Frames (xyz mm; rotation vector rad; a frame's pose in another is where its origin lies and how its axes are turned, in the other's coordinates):
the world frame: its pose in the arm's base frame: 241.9 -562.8 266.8 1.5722 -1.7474 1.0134
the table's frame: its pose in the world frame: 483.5 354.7 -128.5 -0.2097 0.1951 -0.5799
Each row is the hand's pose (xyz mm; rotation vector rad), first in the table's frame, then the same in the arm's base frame.
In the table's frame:
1: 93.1 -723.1 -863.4 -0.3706 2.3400 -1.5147
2: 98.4 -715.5 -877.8 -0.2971 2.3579 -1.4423
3: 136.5 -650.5 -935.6 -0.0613 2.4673 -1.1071
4: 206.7 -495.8 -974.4 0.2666 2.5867 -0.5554
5: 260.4 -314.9 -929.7 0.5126 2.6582 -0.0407
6: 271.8 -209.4 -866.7 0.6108 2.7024 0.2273
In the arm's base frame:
1: 593.3 99.7 743.6 0.1637 1.4802 0.6093
2: 590.3 110.7 756.3 0.1864 1.4667 0.6907
3: 554.3 146.6 836.5 0.1902 1.3957 1.0258
4: 449.4 147.7 975.6 0.1258 1.2520 1.5351
5: 305.1 75.4 1083.2 -0.0248 1.1019 1.9601
6: 208.6 6.1 1116.5 -0.1587 1.0307 2.1525

